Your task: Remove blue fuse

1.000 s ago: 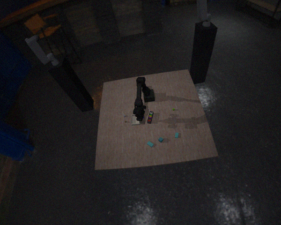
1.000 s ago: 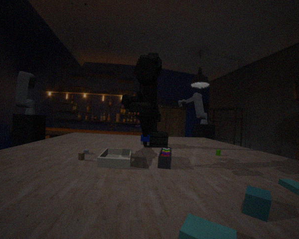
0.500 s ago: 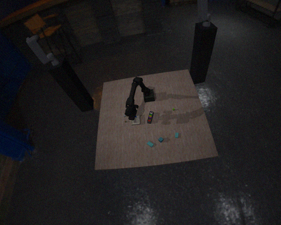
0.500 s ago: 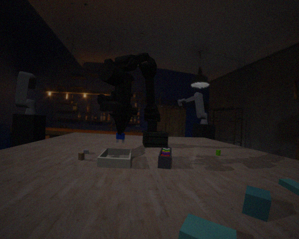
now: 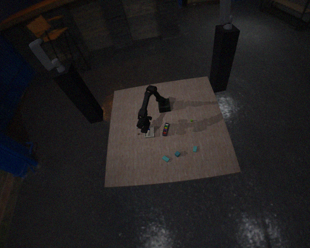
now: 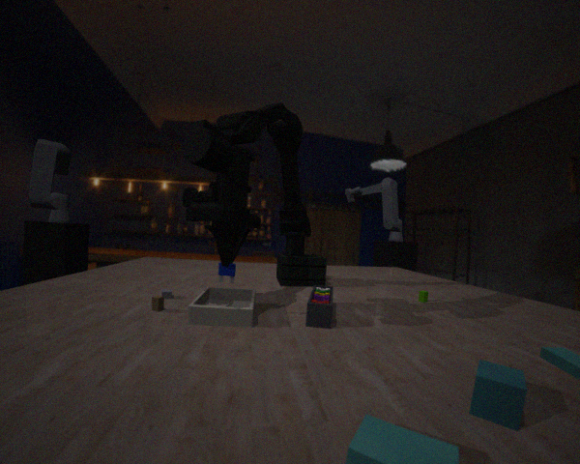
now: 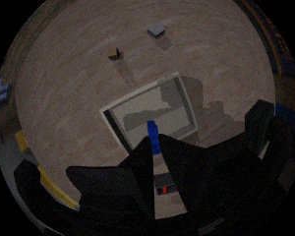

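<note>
My gripper tip is now 8 cm above the white tray. The rest, counted from my gripper tip: blue fuse 1 cm below.
</note>
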